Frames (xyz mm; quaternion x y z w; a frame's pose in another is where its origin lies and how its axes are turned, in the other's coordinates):
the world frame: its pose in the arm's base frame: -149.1 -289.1 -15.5 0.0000 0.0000 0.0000 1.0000
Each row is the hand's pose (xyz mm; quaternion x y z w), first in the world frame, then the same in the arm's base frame.
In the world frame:
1: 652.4 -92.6 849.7 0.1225 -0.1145 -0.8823 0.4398
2: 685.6 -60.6 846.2 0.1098 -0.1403 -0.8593 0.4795
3: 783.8 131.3 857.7 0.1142 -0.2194 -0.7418 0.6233
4: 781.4 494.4 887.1 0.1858 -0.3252 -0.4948 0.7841
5: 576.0 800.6 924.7 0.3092 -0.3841 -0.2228 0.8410
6: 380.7 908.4 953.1 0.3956 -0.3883 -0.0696 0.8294
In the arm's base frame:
1: 503.3 -381.7 834.2 0.1225 -0.1145 -0.8823 0.4398
2: 536.5 -349.7 830.7 0.1098 -0.1403 -0.8593 0.4795
3: 634.7 -157.8 842.2 0.1142 -0.2194 -0.7418 0.6233
4: 632.3 205.3 871.6 0.1858 -0.3252 -0.4948 0.7841
5: 426.9 511.5 909.2 0.3092 -0.3841 -0.2228 0.8410
6: 231.6 619.3 937.6 0.3956 -0.3883 -0.0696 0.8294

